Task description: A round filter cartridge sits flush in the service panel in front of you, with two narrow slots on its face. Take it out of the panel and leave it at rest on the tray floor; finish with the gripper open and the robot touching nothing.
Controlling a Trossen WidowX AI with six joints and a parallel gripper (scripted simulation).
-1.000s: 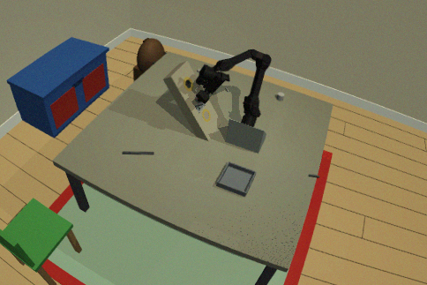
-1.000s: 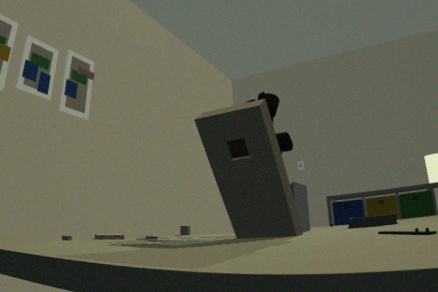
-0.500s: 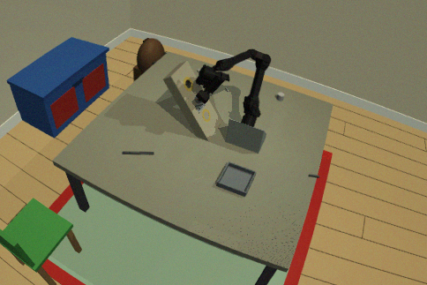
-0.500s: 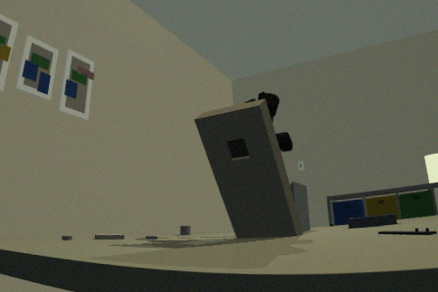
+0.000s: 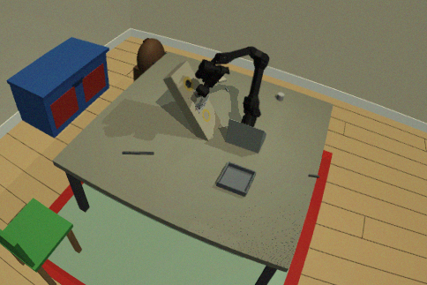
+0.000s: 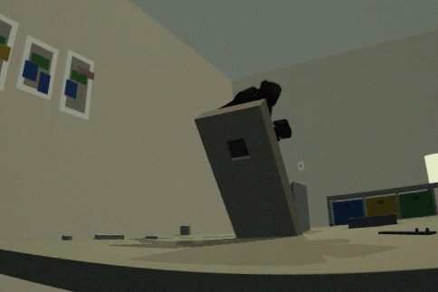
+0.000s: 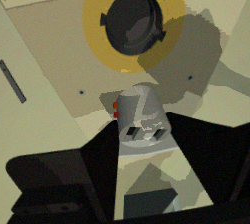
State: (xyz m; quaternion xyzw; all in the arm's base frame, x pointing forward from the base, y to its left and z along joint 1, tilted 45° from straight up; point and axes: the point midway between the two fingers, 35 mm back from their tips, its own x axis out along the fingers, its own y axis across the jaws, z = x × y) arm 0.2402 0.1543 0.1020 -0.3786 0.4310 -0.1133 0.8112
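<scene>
Now: the grey tray 38 cm behind my gripper tip, 23 cm to the left of it and 22 cm below it. Also, from my gripper tip: small dark piece (72 cm behind, 23 cm below, 3 cm to the right); then tan service panel (6 cm below, 4 cm ahead); then white round filter cartridge (right at my gripper tip).
</scene>
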